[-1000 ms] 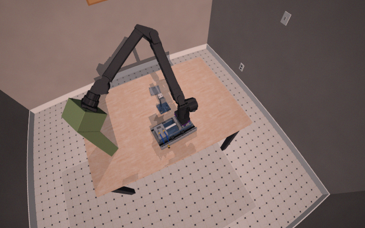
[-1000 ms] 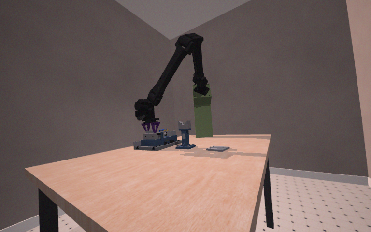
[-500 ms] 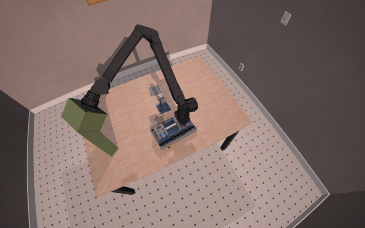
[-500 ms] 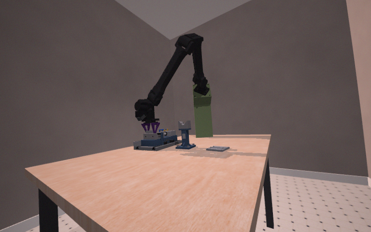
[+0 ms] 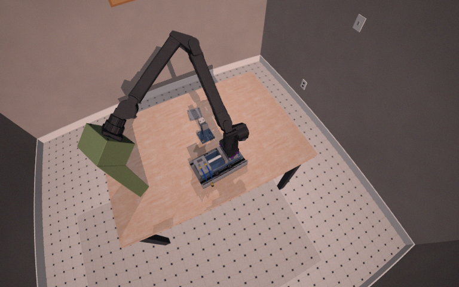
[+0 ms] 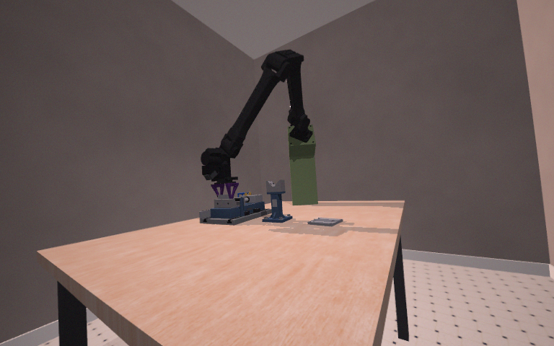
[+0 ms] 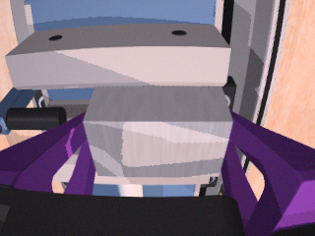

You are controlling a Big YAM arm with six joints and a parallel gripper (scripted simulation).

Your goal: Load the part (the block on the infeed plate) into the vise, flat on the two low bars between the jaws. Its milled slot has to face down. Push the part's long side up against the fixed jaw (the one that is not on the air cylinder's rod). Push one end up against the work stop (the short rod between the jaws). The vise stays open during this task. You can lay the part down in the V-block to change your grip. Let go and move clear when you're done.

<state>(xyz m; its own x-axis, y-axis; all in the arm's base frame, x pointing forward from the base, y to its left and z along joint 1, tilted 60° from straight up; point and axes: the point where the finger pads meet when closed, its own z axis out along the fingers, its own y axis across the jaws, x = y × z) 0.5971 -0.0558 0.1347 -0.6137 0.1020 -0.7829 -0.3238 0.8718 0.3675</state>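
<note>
Right now my hand is 1 cm above the part. From my hand the other things lie so: fixed jaw: 3 cm to the left, 2 cm below, 2 cm ahead; work stop rod: 6 cm to the left, 3 cm behind, 1 cm below; moving jaw: 4 cm behind, 2 cm below.
</note>
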